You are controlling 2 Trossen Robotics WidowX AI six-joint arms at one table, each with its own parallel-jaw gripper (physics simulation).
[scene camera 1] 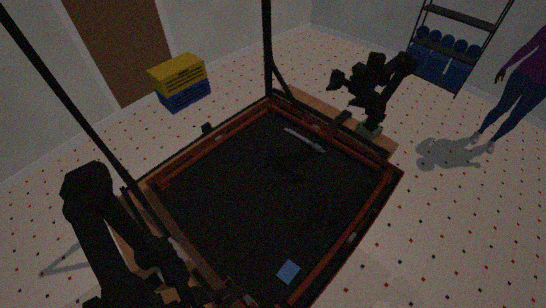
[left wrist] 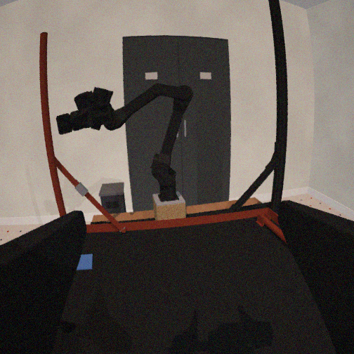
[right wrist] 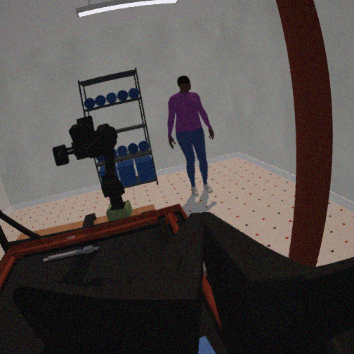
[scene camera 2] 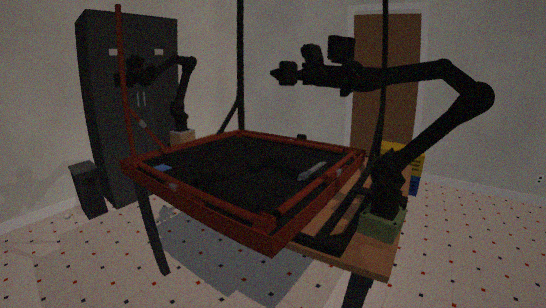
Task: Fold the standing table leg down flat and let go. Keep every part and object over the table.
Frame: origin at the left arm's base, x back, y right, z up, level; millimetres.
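Where they show: left gripper, fingertip midpoint: (scene camera 1: 337, 96); right gripper, fingertip midpoint: (scene camera 1: 245, 285) (scene camera 2: 139, 74); left arm's base, link origin: (scene camera 1: 370, 125) (scene camera 2: 384, 211); right arm's base, link origin: (scene camera 2: 181, 130).
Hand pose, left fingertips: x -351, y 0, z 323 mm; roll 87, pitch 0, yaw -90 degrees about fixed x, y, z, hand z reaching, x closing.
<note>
Each offset is from my left fingertips to the top centre of the thing. "spot": to the spot under its first point.
The red standing table leg @(spot: dx -480, dy -346, dz +202 mm) (scene camera 2: 118, 30) (left wrist: 44, 75) (right wrist: 312, 125) rises upright from a corner of the upturned table (scene camera 1: 400, 173) (scene camera 2: 270, 245) (left wrist: 200, 221), with a red diagonal brace @(spot: dx -530, dy -235, dz -218 mm) (scene camera 2: 150, 133) (left wrist: 102, 210) at its foot. My right gripper (right wrist: 199, 221) (left wrist: 71, 120) is shut and empty, high beside the leg; in the right wrist view the leg stands to the right of the fingers, apart from them. Its fingers are not clear in scene camera 1. My left gripper (scene camera 1: 331, 82) (scene camera 2: 275, 73) (left wrist: 183, 217) is open and empty, high above the opposite side of the table.
A grey rod-like object @(dx +30, dy +144, dz -324 mm) (scene camera 1: 305, 140) (scene camera 2: 311, 171) (right wrist: 72, 253) and a blue square @(spot: dx -388, dy -253, dz -328 mm) (scene camera 1: 288, 272) (scene camera 2: 162, 168) (left wrist: 85, 262) lie on the black underside. Black uprights (scene camera 1: 267, 40) (scene camera 2: 241, 60) (left wrist: 281, 100) stand at other corners. Red bars lie along the rim. A person (right wrist: 187, 115) stands beyond the table.
</note>
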